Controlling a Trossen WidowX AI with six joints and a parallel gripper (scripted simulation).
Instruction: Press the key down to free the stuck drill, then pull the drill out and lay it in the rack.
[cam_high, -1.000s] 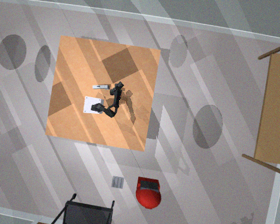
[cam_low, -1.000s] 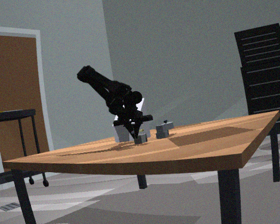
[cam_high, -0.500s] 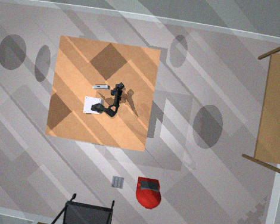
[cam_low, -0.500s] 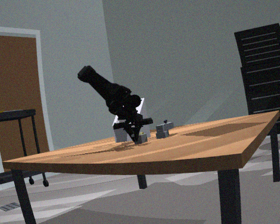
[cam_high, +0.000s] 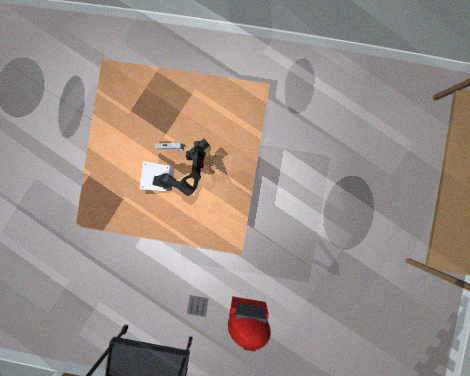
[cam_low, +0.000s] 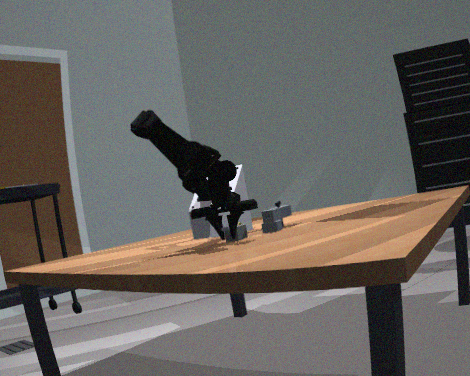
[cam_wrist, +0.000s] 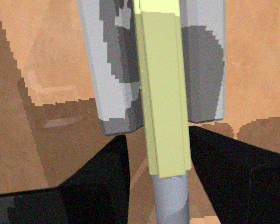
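Right now the drill is 10 mm behind my gripper tip, 40 mm to the left of it and 30 mm above it. The rest, counted from my gripper tip: grey housing block: 20 mm ahead, 230 mm to the left, 30 mm above.
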